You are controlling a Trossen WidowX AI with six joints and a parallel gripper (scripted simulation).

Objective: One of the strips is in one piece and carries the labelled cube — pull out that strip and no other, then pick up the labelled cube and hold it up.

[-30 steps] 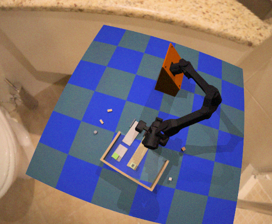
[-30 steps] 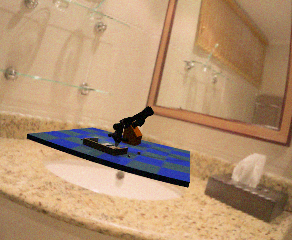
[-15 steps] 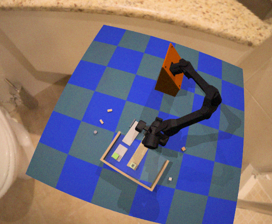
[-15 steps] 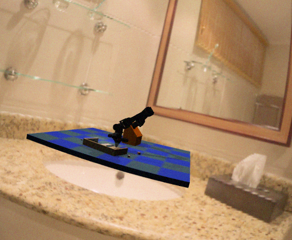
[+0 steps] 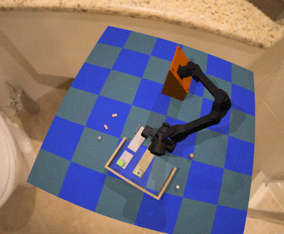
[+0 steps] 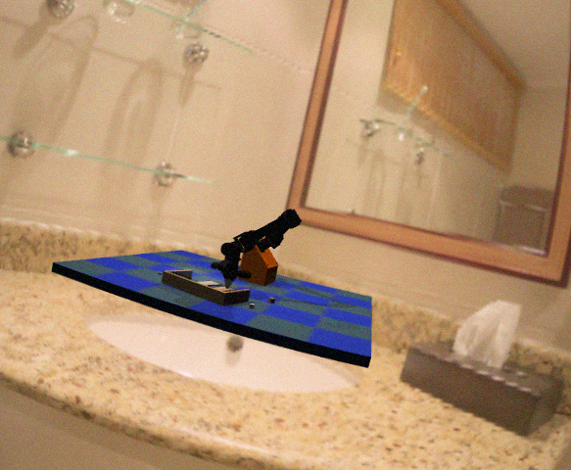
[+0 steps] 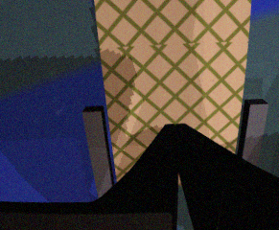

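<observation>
The lattice strip lies 90 mm ahead of my gripper tip and 20 mm to the right of it. Round my gripper tip: grey peg: 310 mm to the right, 90 mm ahead.
</observation>
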